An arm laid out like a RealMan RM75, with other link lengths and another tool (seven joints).
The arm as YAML. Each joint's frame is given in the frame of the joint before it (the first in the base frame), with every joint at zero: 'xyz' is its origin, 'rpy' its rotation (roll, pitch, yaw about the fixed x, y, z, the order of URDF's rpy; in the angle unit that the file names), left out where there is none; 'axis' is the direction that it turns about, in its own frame. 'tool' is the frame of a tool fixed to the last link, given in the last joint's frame.
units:
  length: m
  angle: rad
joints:
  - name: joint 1
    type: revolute
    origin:
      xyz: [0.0, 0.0, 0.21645]
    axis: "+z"
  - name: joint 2
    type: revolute
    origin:
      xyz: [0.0, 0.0, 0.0]
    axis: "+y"
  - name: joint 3
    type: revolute
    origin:
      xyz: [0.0, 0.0, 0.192]
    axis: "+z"
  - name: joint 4
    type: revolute
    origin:
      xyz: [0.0, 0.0, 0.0]
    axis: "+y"
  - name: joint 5
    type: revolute
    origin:
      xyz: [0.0, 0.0, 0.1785]
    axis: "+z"
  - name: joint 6
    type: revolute
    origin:
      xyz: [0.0, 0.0, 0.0]
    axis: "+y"
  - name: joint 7
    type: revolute
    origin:
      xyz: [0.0, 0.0, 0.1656]
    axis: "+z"
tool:
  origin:
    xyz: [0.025, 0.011, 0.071]
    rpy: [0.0, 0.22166, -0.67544]
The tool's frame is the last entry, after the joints.
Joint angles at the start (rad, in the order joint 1, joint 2, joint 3, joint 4, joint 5, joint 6, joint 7):
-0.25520 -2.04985 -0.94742 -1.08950 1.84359 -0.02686 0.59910
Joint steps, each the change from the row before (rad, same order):
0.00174 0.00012 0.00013 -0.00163 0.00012 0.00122 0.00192
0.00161 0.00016 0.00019 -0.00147 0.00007 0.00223 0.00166
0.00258 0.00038 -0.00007 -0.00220 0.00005 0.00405 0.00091
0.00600 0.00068 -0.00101 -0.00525 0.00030 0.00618 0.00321
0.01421 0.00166 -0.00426 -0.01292 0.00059 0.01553 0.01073
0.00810 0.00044 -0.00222 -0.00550 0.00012 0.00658 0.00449
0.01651 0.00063 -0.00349 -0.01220 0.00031 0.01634 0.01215
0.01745 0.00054 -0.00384 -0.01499 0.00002 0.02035 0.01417
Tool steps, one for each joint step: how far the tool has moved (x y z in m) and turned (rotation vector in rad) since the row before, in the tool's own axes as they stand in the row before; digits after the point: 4 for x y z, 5 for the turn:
0.0002 0.0001 -0.0002 -0.00059 0.00149 0.00092
0.0005 0.0000 -0.0001 -0.00054 0.00243 0.00075
0.0011 -0.0001 -0.0002 -0.00019 0.00469 -0.00059
0.0020 -0.0002 -0.0005 -0.00045 0.00841 -0.00060
0.0056 -0.0004 -0.0011 -0.00145 0.02265 0.00084
0.0024 -0.0009 -0.0007 0.00135 0.01000 -0.00114
0.0052 -0.0012 -0.0014 0.00090 0.02266 0.00077
0.0065 -0.0005 -0.0013 -0.00078 0.02780 0.00143

